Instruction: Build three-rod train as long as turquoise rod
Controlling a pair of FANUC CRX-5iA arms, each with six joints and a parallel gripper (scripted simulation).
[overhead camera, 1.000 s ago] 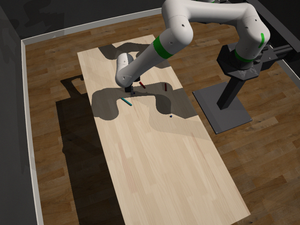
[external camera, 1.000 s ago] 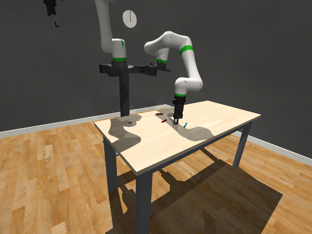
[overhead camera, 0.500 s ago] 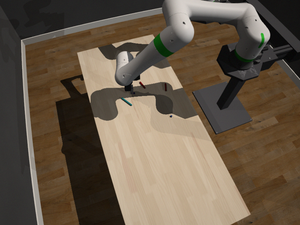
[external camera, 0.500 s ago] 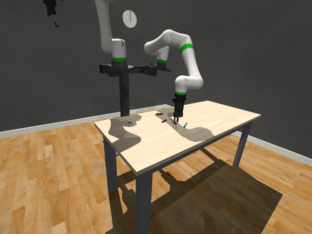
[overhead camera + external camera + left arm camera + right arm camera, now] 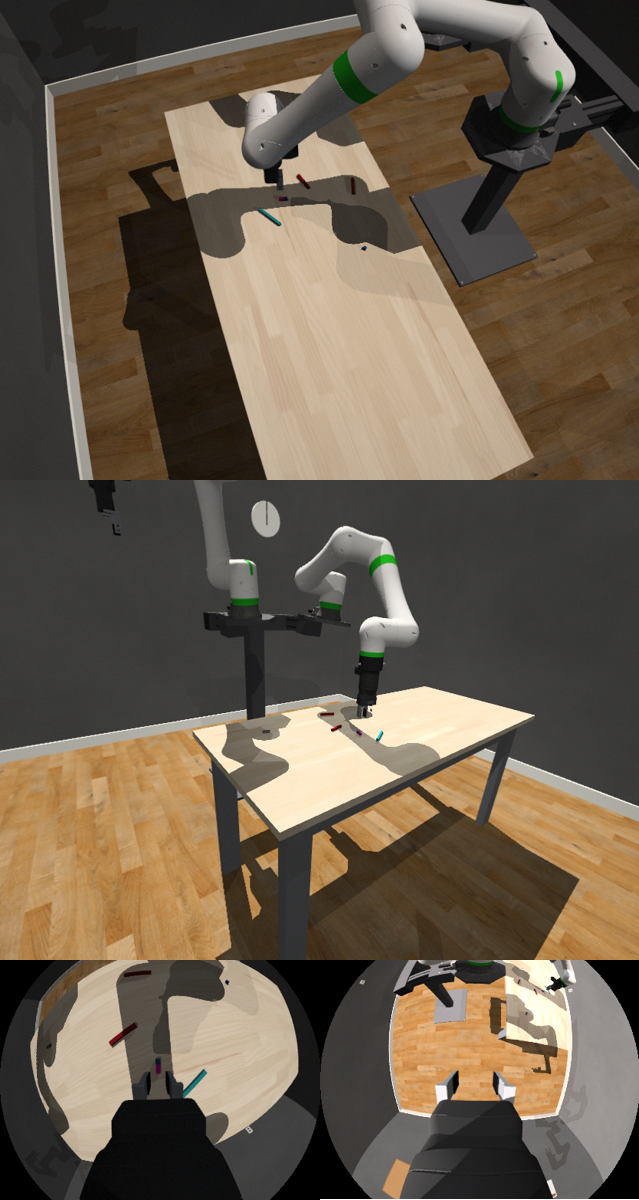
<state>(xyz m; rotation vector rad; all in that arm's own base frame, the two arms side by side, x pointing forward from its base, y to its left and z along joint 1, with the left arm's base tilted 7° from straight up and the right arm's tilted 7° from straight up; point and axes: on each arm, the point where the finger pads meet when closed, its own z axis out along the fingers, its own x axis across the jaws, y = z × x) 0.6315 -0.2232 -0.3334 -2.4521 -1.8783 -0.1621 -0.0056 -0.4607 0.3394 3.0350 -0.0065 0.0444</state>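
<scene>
My left hand is 10 cm above the magenta rod. From my left hand the other things lie so: turquoise rod (6 cm ahead, 6 cm to the left, 10 cm below); then grey rod (21 cm behind, 34 cm to the right, 10 cm below).
</scene>
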